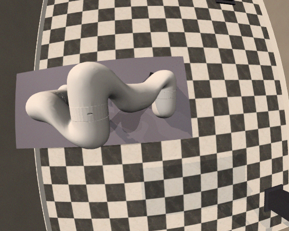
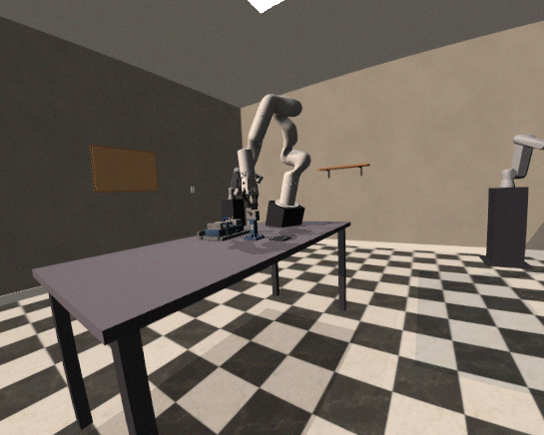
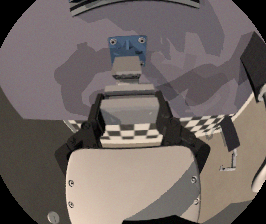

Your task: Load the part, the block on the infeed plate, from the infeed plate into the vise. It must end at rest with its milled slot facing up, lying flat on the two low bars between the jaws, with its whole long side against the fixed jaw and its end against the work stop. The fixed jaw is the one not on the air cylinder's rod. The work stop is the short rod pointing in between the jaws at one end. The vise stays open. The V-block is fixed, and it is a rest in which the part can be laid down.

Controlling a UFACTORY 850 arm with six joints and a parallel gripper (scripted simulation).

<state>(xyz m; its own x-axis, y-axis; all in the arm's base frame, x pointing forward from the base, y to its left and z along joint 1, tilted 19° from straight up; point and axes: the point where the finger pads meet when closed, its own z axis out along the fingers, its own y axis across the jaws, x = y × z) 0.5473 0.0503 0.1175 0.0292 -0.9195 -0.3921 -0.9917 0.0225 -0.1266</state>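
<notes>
Now: hand 10 mm above the part. Also, from my hand: vise 10 mm behind, 230 mm to the right, 160 mm below; then air cylinder rod 30 mm behind, 240 mm to the right, 120 mm below.
</notes>
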